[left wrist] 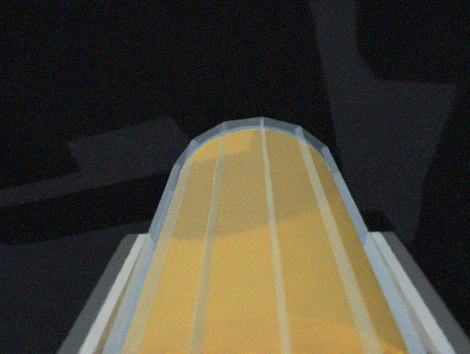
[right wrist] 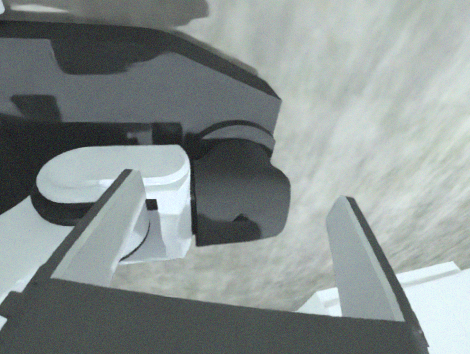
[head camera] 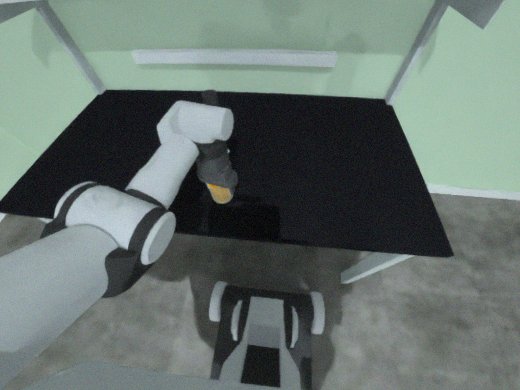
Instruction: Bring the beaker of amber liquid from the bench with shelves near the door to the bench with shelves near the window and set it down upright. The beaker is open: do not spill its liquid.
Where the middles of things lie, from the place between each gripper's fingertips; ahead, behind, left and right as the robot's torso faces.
Labels:
Now: right hand 690 mm short of the beaker of amber liquid (left wrist: 256, 236), 380 mm to the right of it and 340 mm below it.
I see the beaker of amber liquid 2 cm above my left hand.

